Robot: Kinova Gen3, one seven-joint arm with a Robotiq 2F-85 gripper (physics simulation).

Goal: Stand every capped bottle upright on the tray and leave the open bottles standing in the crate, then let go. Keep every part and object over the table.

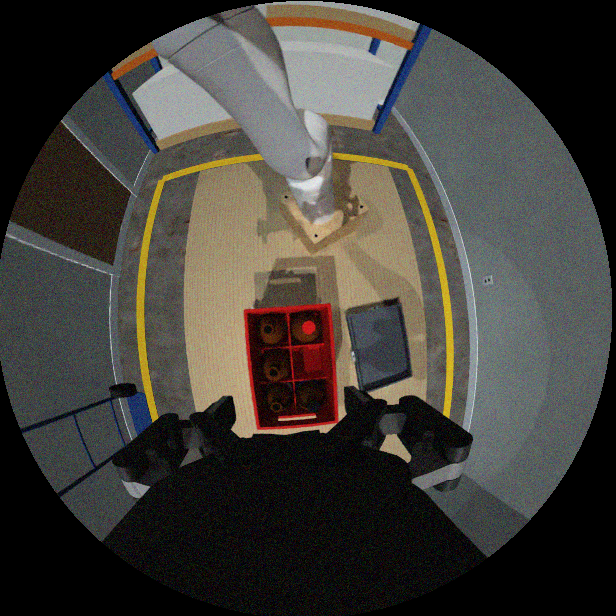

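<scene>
I look straight down from high above the table. A red crate with six compartments stands at the centre. Brown bottles stand in most compartments; the one in the upper right compartment carries a red cap, and the others show open dark mouths, such as the upper left one. The middle right compartment looks empty. A grey tray lies empty just right of the crate. My gripper is open, its fingers spread wide on either side of the crate's near end, well above it and holding nothing.
My arm's base is bolted to the table beyond the crate. A yellow line runs around the table on the floor. Shelving with blue posts stands at the far end.
</scene>
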